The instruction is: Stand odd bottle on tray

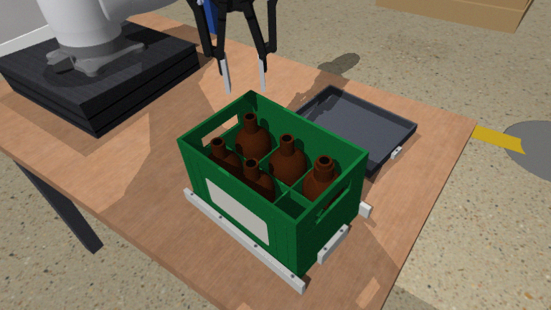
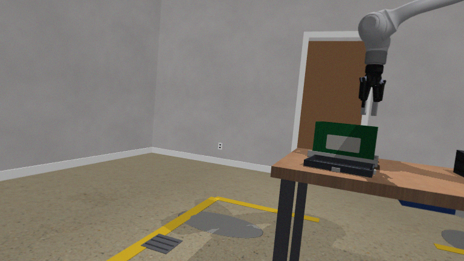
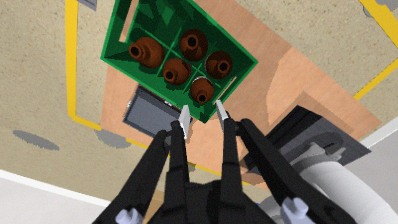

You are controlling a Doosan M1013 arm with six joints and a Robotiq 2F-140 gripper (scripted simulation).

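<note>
My gripper is now 17 cm above the crate, 8 cm short of it and 6 cm to the left of it. The rest, counted from my hand: grey tray 25 cm below, 22 cm to the left, 11 cm ahead.
</note>
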